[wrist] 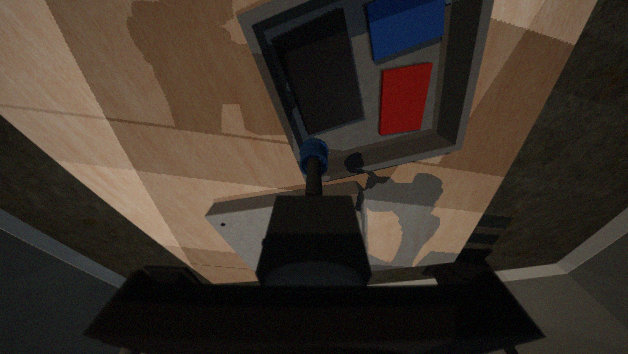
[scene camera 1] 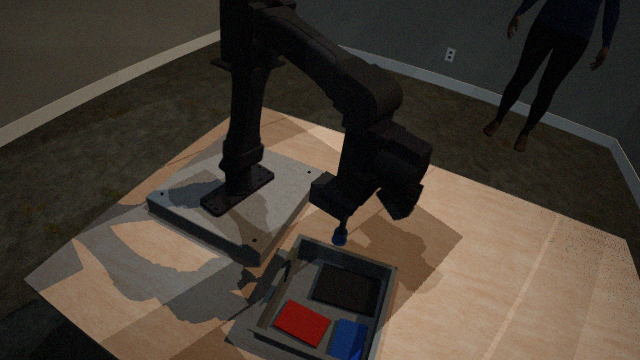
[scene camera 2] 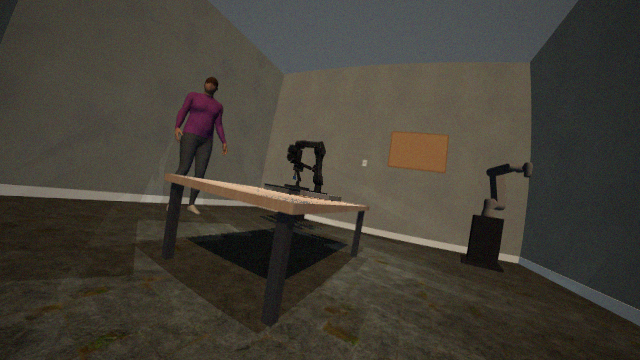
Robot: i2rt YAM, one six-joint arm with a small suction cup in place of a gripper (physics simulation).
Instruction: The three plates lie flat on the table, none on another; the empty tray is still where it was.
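Seen in the pictures: hand at its tool point: [wrist: 314, 151] [scene camera 1: 338, 240] [scene camera 2: 294, 179]; arm's base at its link origin: [scene camera 1: 238, 189] [scene camera 2: 317, 192].
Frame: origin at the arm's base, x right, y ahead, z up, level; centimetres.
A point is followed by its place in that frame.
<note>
A grey tray [scene camera 1: 286, 280] @(x 10.0, y 24.3, z -4.0 cm) [wrist: 472, 75] @(x 21.2, y 37.1, z 0.6 cm) with low walls stands on the table. Three flat plates lie apart inside it, none on another: a black plate [scene camera 1: 347, 289] @(x 4.0, y 35.7, z -3.0 cm) [wrist: 325, 75] @(x 4.0, y 36.5, z -3.0 cm), the largest; a red plate [scene camera 1: 302, 323] @(x 16.0, y 33.3, z -3.1 cm) [wrist: 405, 99] @(x 15.9, y 33.6, z -3.1 cm); and a blue plate [scene camera 1: 348, 339] @(x 13.1, y 42.1, z -3.1 cm) [wrist: 407, 30] @(x 13.7, y 41.4, z -3.1 cm), partly in shadow. In scene camera 1 the blue plate is near the bottom edge of the view. My suction cup [scene camera 1: 339, 237] [wrist: 314, 156] [scene camera 2: 294, 178] is blue, with nothing on it. It hangs above the tray's rim on the arm's side, near the black plate. The plates cannot be made out in scene camera 2.
The arm's grey base slab [scene camera 1: 280, 187] @(x -7.8, y 7.0, z 0.0 cm) [wrist: 240, 235] @(x -14.9, y 4.5, z 0.0 cm) stands beside the tray on the wooden table [scene camera 1: 480, 240] @(x -31.9, y 56.0, z -4.3 cm) [scene camera 2: 240, 192] @(x -42.9, y 106.8, z -4.9 cm). A person [scene camera 1: 555, 60] [scene camera 2: 200, 120] stands beyond the table. Another arm on a black pedestal [scene camera 2: 485, 237] stands by the wall. Shadows fall across the table.
</note>
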